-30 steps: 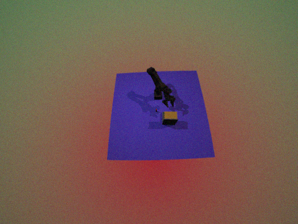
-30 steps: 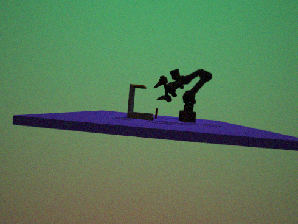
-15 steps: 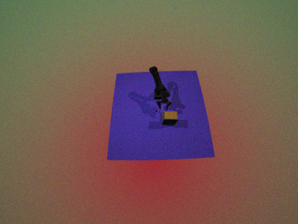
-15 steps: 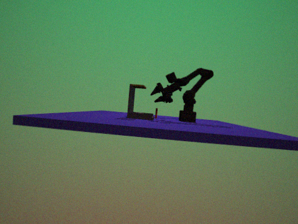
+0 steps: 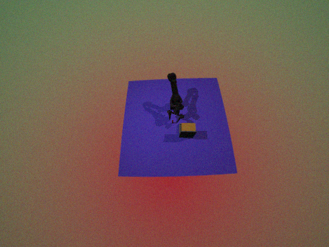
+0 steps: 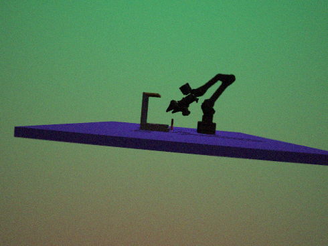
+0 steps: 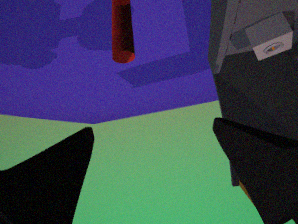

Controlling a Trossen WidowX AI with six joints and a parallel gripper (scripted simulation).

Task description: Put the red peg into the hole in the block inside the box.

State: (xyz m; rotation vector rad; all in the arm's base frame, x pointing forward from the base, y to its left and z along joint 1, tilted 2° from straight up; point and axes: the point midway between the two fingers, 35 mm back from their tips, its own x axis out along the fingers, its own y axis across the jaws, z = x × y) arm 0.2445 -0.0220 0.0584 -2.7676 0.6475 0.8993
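The red peg is 3 cm behind my gripper tip and 8 cm below it. Round my gripper tip: orange roof (11 cm ahead, 14 cm to the left, 10 cm above); then dark back wall (16 cm ahead, 14 cm to the left, 1 cm below).
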